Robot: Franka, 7 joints.
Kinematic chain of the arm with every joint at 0, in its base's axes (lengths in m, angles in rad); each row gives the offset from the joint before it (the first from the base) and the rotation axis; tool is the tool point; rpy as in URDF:
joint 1: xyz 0 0 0.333 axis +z
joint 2: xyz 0 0 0 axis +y
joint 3: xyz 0 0 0.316 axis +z
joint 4: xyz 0.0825 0 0 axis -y
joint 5: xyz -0.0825 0 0.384 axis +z
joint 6: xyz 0 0 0 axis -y
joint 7: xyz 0.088 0 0 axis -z
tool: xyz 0 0 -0.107 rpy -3.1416 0 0
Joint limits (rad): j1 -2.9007..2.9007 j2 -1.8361..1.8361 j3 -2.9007..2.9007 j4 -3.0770..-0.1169 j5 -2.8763..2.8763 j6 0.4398..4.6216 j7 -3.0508..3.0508
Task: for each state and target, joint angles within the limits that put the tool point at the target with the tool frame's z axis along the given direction. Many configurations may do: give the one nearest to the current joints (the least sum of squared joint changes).
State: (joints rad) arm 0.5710 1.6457 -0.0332 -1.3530 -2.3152 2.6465 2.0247
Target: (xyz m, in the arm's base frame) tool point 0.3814 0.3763 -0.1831 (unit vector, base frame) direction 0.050 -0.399 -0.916
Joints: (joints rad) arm 0.2734 1.5459 0.5162 -1.4454 -1.3767 2.1940 2.0247
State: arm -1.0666 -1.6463 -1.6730 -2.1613 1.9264 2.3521 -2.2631
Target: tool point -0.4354 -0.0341 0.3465 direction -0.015 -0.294 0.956
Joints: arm -1.5778 -1.6436 -1.7359 -2.4760 1.2225 1.7707 -2.2631
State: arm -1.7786 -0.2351 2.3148 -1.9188 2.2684 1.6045 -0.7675
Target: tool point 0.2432 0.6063 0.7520 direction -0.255 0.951 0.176
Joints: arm -1.3355 -0.2332 2.3984 -1.3140 1.9001 2.3994 -0.7675
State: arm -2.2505 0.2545 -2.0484 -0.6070 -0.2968 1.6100 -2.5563
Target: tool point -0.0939 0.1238 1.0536 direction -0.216 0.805 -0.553
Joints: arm -2.0868 0.0756 -2.0896 -0.1189 -0.2183 1.0480 -2.5563
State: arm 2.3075 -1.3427 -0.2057 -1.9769 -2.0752 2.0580 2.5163
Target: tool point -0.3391 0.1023 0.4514 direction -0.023 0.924 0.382
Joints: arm 2.5274 -0.5994 0.5997 -2.7636 -1.6982 1.6165 2.5163
